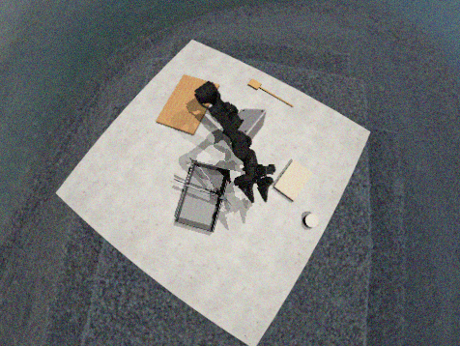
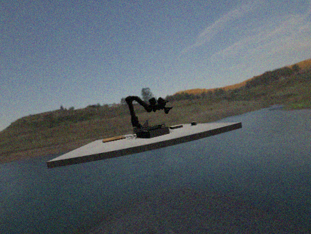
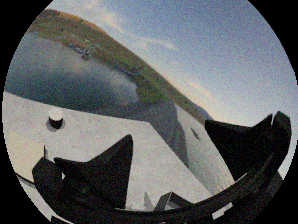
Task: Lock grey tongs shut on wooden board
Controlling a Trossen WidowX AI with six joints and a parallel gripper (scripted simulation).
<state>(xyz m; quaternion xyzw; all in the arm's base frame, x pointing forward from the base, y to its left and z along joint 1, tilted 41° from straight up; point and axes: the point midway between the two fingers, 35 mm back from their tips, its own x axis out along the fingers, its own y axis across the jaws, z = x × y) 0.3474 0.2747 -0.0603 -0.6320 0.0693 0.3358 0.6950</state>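
Right now the roasting tin is 250 mm to the right of my gripper tip, 230 mm below it and 40 mm ahead of it. From my gripper tip the other things lie so: pale square block: 240 mm below, 230 mm behind, 110 mm to the left; then wooden board: 600 mm to the right, 400 mm behind, 250 mm below.
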